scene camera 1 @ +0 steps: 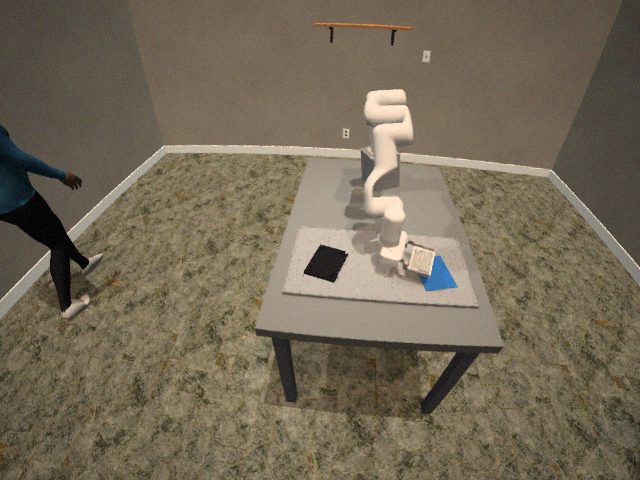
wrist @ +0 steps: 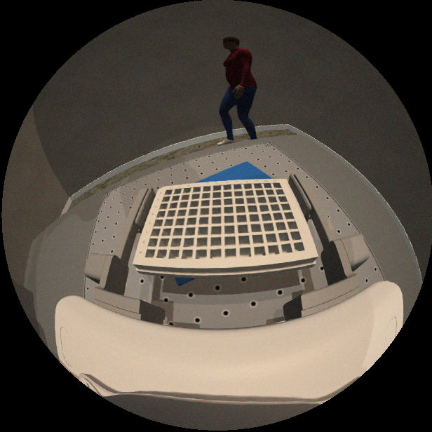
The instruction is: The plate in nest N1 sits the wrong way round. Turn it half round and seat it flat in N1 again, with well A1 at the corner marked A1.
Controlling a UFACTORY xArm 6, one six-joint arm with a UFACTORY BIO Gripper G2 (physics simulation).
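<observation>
A cream well plate with a grid of square wells is held level between the two fingers of my gripper. The gripper is shut on its two short sides. The plate hangs above the board, over the left part of the blue rectangle in the scene view. The black nest lies on the left part of the board, with no plate in it. I cannot read a nest label or a corner mark A1, and I cannot tell which corner of the plate is well A1.
A blue flat rectangle lies on the right part of the perforated board. The board lies on the grey table. A person in blue is at the left, and a person in red shows in the wrist view.
</observation>
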